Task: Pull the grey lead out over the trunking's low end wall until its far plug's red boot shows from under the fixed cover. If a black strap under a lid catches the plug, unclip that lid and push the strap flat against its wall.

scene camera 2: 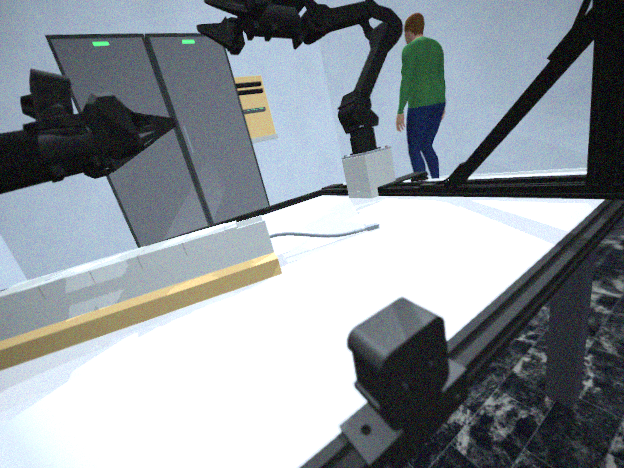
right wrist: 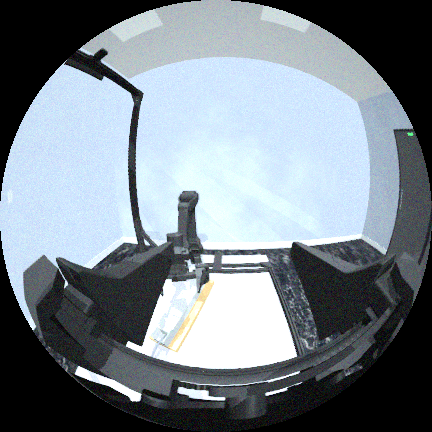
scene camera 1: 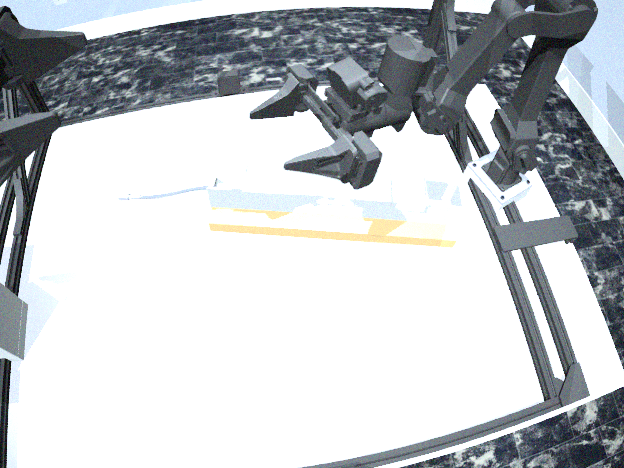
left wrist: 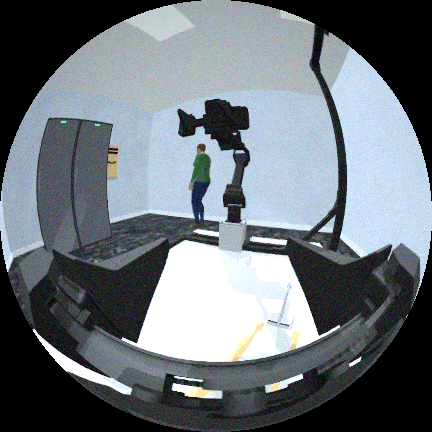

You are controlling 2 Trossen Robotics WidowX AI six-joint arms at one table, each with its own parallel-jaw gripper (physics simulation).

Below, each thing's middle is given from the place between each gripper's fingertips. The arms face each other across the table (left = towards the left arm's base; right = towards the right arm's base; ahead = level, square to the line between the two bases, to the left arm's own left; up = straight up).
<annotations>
Now: right hand 10 cm past the white trunking (scene camera 2: 41,328), 27 cm to the right of it and 41 cm above it.
Right now my left hand is 20 mm past the white trunking, 120 mm to the right of it and 190 mm above it.
</annotations>
